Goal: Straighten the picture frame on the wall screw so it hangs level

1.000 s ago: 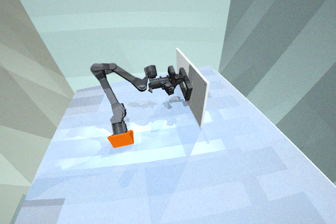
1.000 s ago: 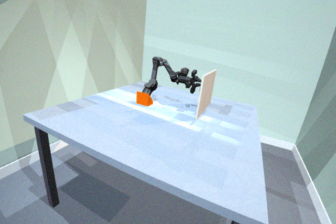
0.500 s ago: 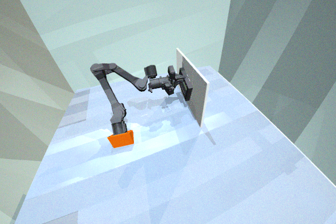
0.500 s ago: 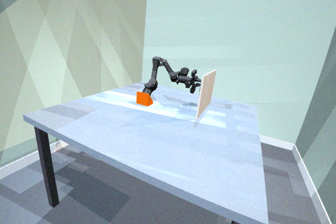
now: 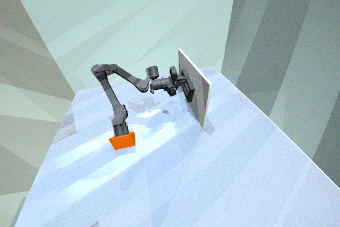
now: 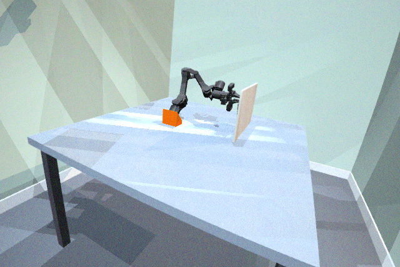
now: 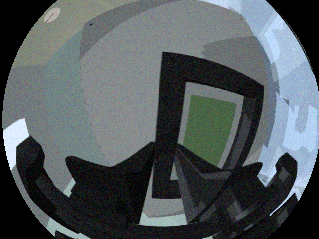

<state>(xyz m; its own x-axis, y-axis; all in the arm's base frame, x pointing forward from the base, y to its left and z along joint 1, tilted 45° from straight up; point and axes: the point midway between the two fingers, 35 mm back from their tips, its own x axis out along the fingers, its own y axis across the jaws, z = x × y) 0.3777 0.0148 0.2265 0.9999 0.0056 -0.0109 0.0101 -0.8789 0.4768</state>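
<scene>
Now: the picture frame 5 cm below my gripper tip, 1 cm to the left of it and 1 cm ahead of it. Also, from my gripper tip: wall board (6 cm below, 2 cm to the left, 2 cm ahead).
</scene>
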